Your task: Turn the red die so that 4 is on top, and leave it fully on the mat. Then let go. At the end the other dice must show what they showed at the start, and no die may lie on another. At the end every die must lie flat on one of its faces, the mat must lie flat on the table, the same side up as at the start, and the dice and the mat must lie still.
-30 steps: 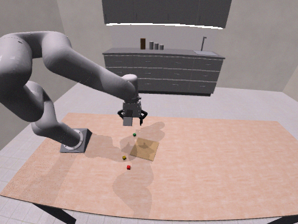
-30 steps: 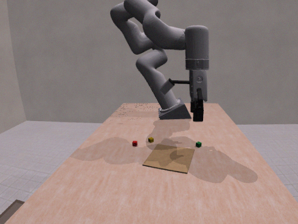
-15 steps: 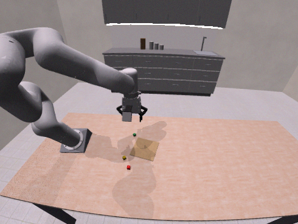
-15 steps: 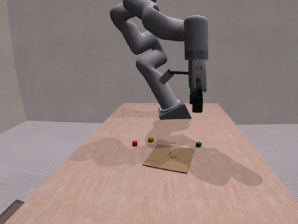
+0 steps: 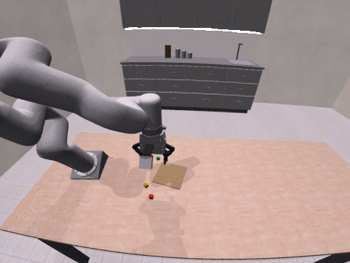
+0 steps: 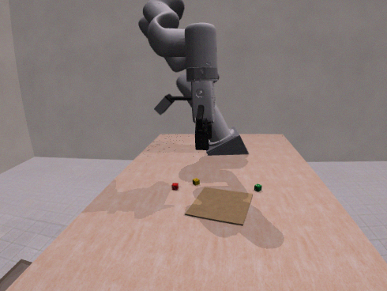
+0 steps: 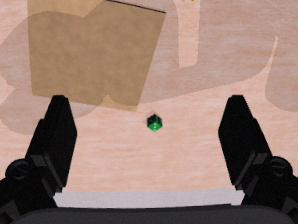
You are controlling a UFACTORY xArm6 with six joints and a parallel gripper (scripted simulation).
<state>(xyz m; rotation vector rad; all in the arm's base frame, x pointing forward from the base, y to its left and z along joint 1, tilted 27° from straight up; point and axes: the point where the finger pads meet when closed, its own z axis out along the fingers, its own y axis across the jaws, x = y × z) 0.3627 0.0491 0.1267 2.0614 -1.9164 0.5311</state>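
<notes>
The red die lies 14 cm below my hand, 9 cm to the right of it and 1 cm behind it. Also, from my hand: green die 15 cm to the left, 14 cm below, 2 cm behind; then yellow die 14 cm below, 4 cm to the right, 4 cm behind; then mat 15 cm below, 6 cm ahead, 5 cm to the left.
</notes>
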